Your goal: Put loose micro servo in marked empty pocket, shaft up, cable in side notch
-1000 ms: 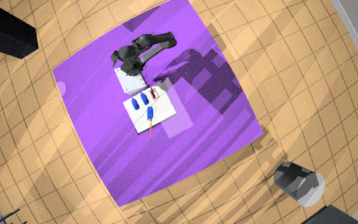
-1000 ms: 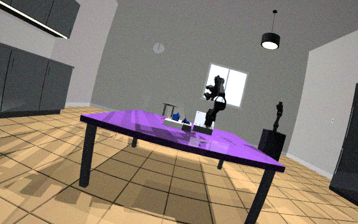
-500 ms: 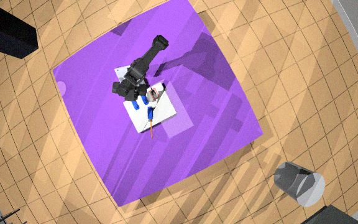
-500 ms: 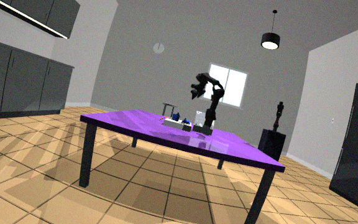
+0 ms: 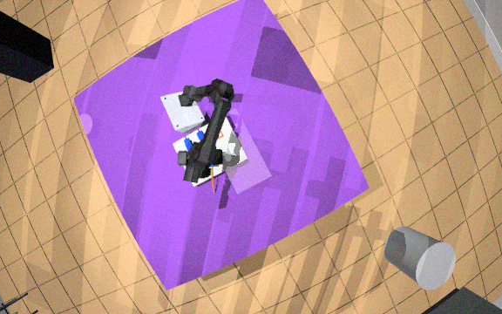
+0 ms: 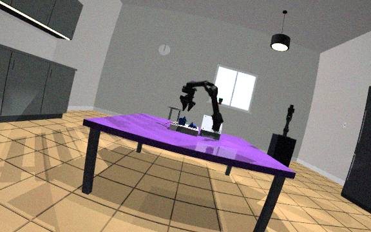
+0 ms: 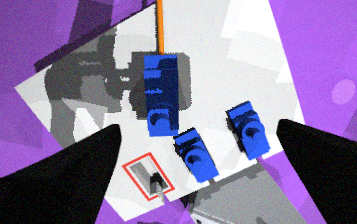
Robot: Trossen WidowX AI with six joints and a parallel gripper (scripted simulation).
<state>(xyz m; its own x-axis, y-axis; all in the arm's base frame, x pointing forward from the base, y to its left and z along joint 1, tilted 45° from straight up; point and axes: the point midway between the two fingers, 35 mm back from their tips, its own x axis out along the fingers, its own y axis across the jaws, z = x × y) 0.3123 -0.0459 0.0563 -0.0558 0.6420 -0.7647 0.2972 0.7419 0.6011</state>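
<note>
Now: gripper tip 15 cm above the white deck, 3 cm to the right of it and 1 cm short of it.
</note>
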